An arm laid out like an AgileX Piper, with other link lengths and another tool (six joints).
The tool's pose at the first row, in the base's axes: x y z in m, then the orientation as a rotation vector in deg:
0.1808 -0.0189 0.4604 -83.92 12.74 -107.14
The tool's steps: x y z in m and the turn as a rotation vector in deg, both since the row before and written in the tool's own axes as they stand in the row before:
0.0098 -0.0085 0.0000 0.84 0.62 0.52
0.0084 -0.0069 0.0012 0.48 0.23 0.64
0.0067 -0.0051 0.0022 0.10 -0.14 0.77
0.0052 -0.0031 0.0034 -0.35 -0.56 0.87
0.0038 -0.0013 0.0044 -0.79 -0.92 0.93
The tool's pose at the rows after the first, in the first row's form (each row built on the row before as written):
0.1763 -0.0191 0.4726 -82.61 12.59 -107.08
0.1736 -0.0193 0.4832 -81.85 12.68 -106.67
0.1727 -0.0195 0.4918 -81.63 13.03 -105.93
0.1739 -0.0198 0.4986 -82.06 13.67 -104.85
0.1770 -0.0201 0.5037 -83.07 14.58 -103.50

